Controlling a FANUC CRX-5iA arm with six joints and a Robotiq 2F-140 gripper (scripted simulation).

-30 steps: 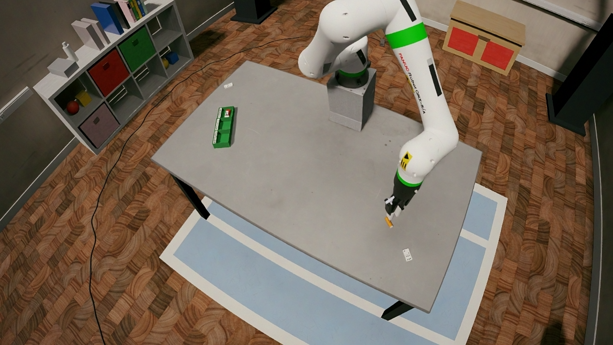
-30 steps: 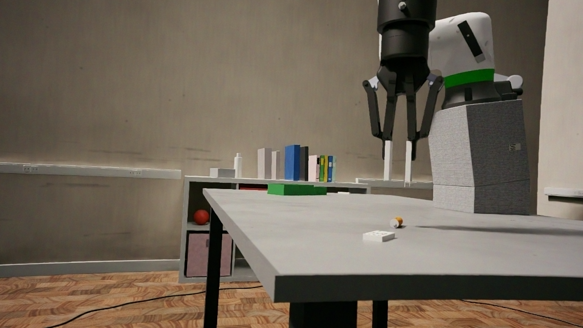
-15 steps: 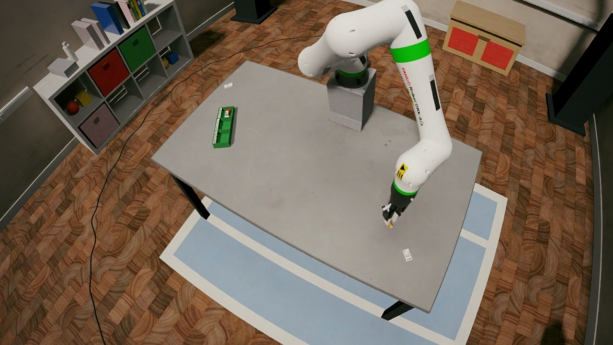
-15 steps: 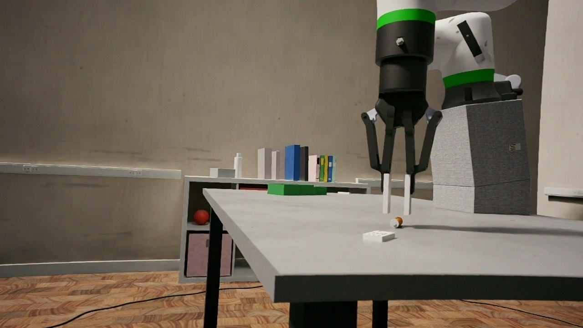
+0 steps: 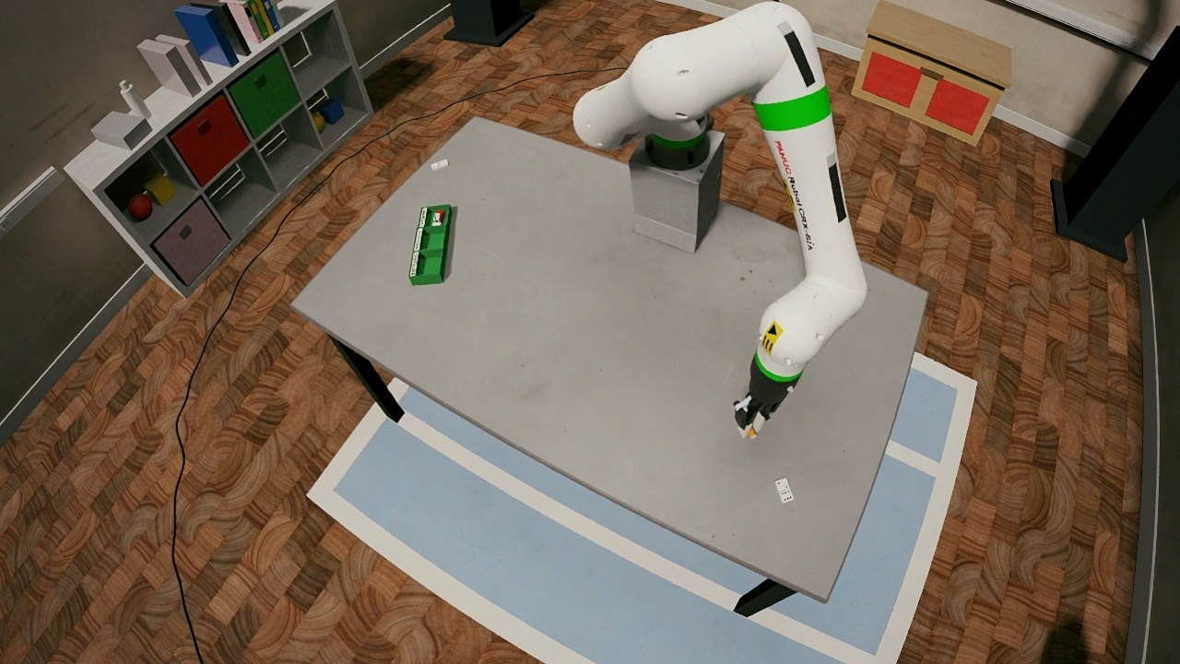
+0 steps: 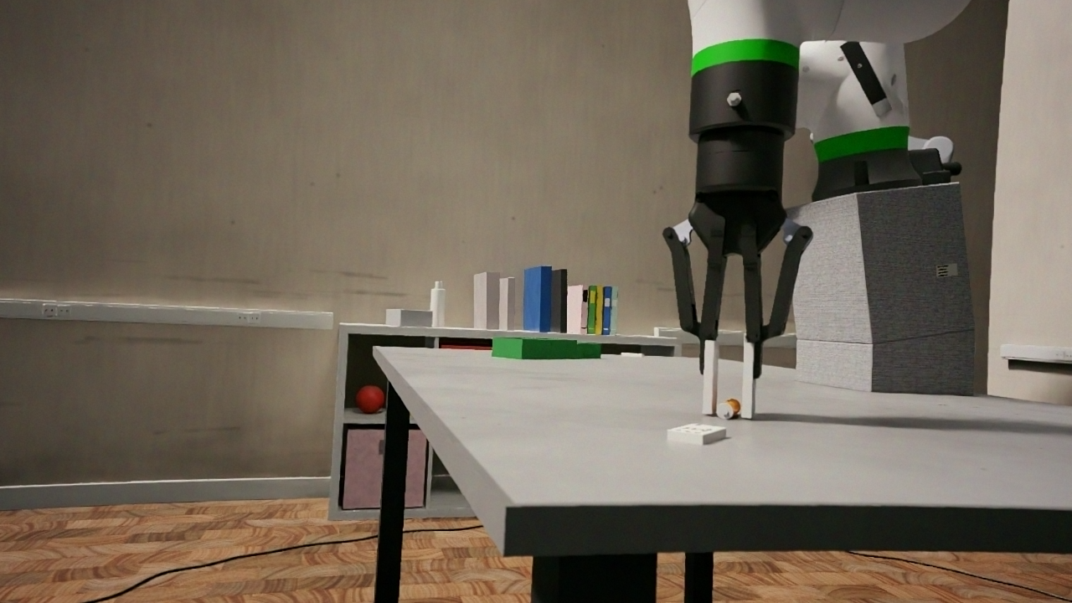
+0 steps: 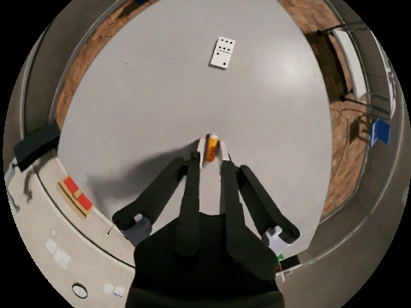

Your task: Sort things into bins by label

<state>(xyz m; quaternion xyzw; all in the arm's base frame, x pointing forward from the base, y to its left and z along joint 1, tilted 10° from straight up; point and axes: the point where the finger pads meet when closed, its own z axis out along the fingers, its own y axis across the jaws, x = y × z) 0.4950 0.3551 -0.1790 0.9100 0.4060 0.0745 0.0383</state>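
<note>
My hand is 3 cm above the orange cylinder. Also, from my hand: red piece: 95 cm to the right, 23 cm behind, 2 cm below.
</note>
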